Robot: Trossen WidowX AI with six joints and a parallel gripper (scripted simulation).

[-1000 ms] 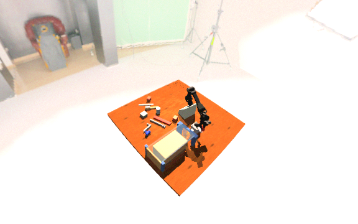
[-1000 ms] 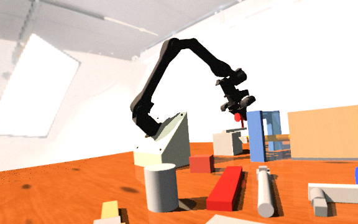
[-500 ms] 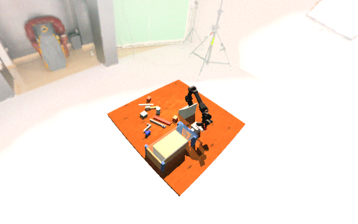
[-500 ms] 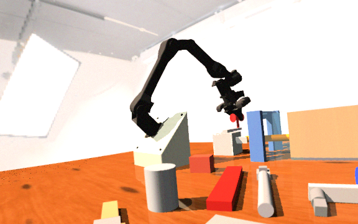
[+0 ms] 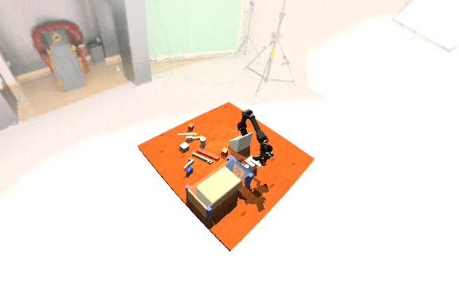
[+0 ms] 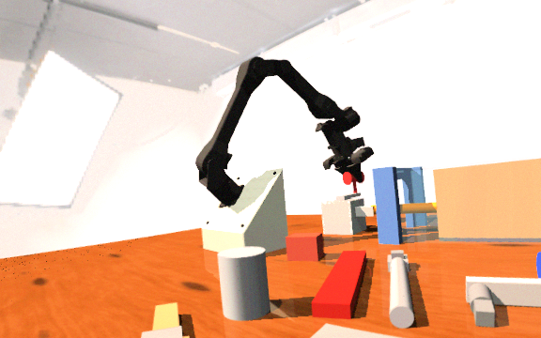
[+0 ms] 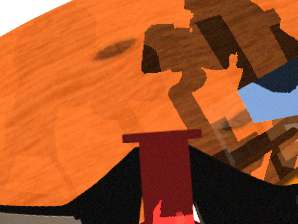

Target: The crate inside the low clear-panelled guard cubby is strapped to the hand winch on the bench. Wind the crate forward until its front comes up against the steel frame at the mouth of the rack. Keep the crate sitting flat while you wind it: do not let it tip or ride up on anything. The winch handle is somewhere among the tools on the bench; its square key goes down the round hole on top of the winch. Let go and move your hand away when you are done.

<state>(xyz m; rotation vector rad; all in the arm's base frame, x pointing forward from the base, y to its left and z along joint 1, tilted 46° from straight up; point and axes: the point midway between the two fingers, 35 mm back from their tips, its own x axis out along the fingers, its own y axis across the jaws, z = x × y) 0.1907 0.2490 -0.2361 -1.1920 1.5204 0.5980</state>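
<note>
Right now the frame is 16 cm ahead of my gripper tip, 12 cm to the right of it and 3 cm below it. The rest, counted from my gripper tip: winch 2 cm behind, 12 cm to the right, 10 cm below; then red knob 1 cm behind, 2 cm to the right; then clear-panelled cubby 40 cm ahead, 13 cm to the right, 2 cm below.
</note>
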